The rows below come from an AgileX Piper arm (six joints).
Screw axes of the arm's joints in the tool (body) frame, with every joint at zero. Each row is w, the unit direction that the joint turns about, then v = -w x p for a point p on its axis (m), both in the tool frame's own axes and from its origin. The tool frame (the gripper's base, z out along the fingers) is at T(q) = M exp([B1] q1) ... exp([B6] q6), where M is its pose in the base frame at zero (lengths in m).
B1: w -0.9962 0 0.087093 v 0 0.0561 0
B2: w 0 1 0 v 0.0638 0 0.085
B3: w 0 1 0 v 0.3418 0 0.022
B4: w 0 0 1 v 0 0 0
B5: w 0 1 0 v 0.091 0 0
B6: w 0 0 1 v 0 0 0
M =
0.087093 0 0.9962 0.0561
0 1 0 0
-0.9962 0 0.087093 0.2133
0 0 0 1
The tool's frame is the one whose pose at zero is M.
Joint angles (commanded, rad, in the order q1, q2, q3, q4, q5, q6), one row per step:
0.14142, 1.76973, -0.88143, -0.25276, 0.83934, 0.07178
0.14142, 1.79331, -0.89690, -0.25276, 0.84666, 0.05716
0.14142, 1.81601, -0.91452, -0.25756, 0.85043, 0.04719
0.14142, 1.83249, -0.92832, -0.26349, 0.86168, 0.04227
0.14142, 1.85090, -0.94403, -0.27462, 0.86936, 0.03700
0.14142, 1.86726, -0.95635, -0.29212, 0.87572, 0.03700
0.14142, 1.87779, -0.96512, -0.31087, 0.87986, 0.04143
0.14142, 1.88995, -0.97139, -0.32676, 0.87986, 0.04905
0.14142, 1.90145, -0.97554, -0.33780, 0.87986, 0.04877
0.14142, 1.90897, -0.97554, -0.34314, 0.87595, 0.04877
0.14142, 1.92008, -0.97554, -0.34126, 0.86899, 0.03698
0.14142, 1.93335, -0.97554, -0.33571, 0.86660, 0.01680
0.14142, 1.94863, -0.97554, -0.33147, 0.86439, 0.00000
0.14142, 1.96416, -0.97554, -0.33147, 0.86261, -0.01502
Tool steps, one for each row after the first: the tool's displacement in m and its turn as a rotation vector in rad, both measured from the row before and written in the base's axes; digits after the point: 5 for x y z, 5 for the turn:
0.00358, 0.00040, -0.00371, -0.00296, 0.01769, 0.01307
0.00447, 0.00026, -0.00317, -0.00474, 0.01005, 0.01259
0.00279, -0.00018, -0.00208, -0.00776, 0.01355, 0.00714
0.00368, -0.00035, -0.00233, -0.01010, 0.00985, 0.01187
0.00305, -0.00085, -0.00232, -0.01452, 0.00818, 0.01160
0.00235, -0.00100, -0.00126, -0.01462, 0.00267, 0.00865
0.00199, -0.00079, -0.00230, -0.01202, 0.00238, 0.00436
0.00131, -0.00055, -0.00257, -0.00835, 0.00631, 0.00845
0.00043, -0.00022, -0.00225, -0.00309, 0.00343, 0.00485
0.00044, 0.00033, -0.00350, 0.00329, 0.00813, 0.01143
-0.00011, 0.00040, -0.00414, 0.00444, 0.01692, 0.01565
-0.00018, 0.00030, -0.00472, 0.00311, 0.01800, 0.01330
-0.00018, 0.00001, -0.00473, 0.00025, 0.01777, 0.01473

